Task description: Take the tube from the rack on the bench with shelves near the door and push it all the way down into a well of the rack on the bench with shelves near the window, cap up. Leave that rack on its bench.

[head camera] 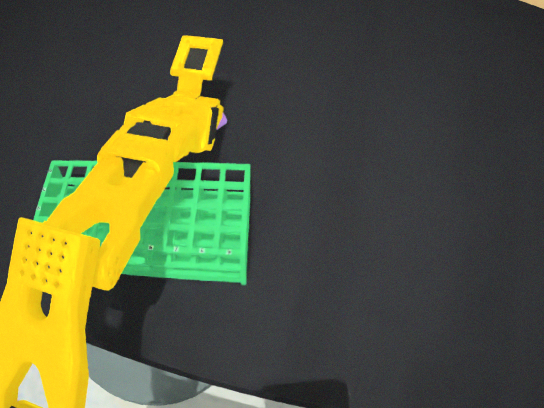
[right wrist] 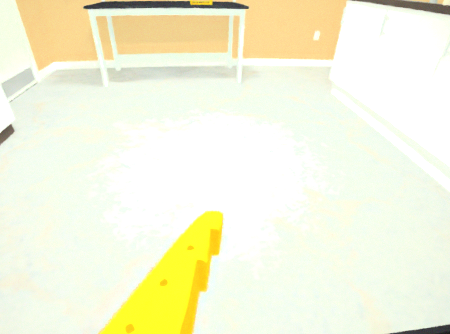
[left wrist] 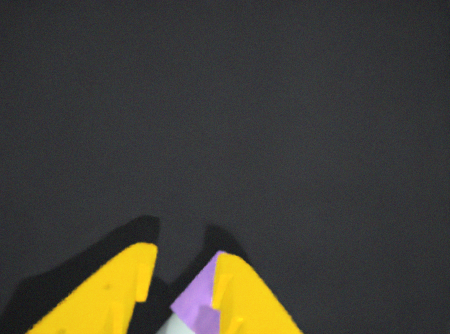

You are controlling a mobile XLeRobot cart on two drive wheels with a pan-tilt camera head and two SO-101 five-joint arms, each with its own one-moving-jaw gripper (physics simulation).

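Frame: origin at the left arm's base, x ahead, y left, z up, level; millimetres.
Where they show: left end effector, tool point: (head camera: 199, 105) (left wrist: 152, 265); right end effector, tool point: (right wrist: 221, 228).
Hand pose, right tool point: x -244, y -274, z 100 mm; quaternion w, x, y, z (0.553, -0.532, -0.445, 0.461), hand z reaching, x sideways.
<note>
Each offset is from my right tool point to the top centre of the thing. Level surfaces: height alone.
The tube lies on the black bench top beyond the green rack {301 mm left, 495 mm ahead, 55 mm down} (head camera: 203, 221). In the head view only its purple cap {303 mm left, 605 mm ahead, 93 mm down} (head camera: 222, 120) peeks out from under my left wrist. In the left wrist view the purple cap (left wrist: 196, 297) and a bit of the pale body show low between the jaws, against the right-hand jaw, with a dark gap to the other jaw. My left gripper (left wrist: 187, 253) is closed down to a narrow gap and does not press the tube on both sides. My right gripper (right wrist: 212, 231) shows only one jaw, so it is open and empty above the floor.
The green rack's wells in view are empty, and my left arm covers its left part. In the right wrist view a second bench {115 mm down} (right wrist: 165, 5) stands by the orange wall with a yellow object (right wrist: 201, 2) on it. White cabinets (right wrist: 397, 72) line the right side.
</note>
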